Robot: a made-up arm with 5 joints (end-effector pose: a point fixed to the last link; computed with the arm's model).
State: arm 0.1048 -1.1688 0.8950 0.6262 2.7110
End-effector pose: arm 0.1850 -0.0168 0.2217 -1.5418 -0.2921 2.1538
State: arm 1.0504 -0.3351 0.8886 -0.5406 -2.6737
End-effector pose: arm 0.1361 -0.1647 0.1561 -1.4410 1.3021 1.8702
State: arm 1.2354 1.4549 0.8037 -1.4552 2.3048
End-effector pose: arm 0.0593 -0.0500 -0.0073 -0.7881 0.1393 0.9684
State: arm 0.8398 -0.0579 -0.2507 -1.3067 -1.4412
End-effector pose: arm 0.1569 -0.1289 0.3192 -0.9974 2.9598 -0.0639
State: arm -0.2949 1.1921 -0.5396 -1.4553 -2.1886
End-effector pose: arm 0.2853 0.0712 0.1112 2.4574 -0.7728 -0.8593
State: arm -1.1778 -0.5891 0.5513 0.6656 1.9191
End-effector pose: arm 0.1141 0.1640 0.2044 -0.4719 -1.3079 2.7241
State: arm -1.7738 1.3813 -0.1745 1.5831 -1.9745
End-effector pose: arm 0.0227 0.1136 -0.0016 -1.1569 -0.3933 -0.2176
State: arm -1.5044 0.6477 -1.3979 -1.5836 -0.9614
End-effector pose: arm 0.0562 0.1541 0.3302 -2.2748 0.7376 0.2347
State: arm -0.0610 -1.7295 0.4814 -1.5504 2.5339
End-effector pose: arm -0.0114 -0.0054 0.3049 2.1760 0.8158 1.5656
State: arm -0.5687 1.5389 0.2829 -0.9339 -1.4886
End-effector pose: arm 0.1321 0.0539 -0.0419 0.6164 -0.3512 -0.9295
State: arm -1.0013 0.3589 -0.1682 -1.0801 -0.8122
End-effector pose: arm 0.1748 0.2006 0.2274 1.9745 -1.4692 0.0612
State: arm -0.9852 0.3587 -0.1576 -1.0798 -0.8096
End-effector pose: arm 0.1781 0.1986 0.2256 1.9520 -1.4811 0.0560
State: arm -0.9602 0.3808 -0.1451 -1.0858 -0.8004
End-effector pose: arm 0.1839 0.1965 0.2190 1.9038 -1.4964 0.0507
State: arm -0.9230 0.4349 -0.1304 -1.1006 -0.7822
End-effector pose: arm 0.1929 0.1935 0.2053 1.8200 -1.5139 0.0445
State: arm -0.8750 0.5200 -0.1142 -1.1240 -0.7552
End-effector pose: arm 0.2040 0.1885 0.1848 1.7038 -1.5290 0.0370
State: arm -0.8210 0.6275 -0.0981 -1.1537 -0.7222
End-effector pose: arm 0.2148 0.1805 0.1595 1.5685 -1.5358 0.0282
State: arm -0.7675 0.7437 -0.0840 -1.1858 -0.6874
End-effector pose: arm 0.2230 0.1699 0.1328 1.4321 -1.5318 0.0190
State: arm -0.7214 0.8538 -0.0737 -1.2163 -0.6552
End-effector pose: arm 0.2273 0.1586 0.1086 1.3123 -1.5186 0.0112
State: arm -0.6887 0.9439 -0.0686 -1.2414 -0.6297
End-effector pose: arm 0.2283 0.1492 0.0897 1.2232 -1.5018 0.0069
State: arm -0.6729 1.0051 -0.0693 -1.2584 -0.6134
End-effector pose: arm 0.2274 0.1436 0.0779 1.1720 -1.4870 0.0074
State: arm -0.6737 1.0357 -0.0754 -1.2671 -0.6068
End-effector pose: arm 0.2260 0.1427 0.0728 1.1580 -1.4780 0.0125
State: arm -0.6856 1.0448 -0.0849 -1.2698 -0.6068
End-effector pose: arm 0.2244 0.1450 0.0722 1.1687 -1.4735 0.0207
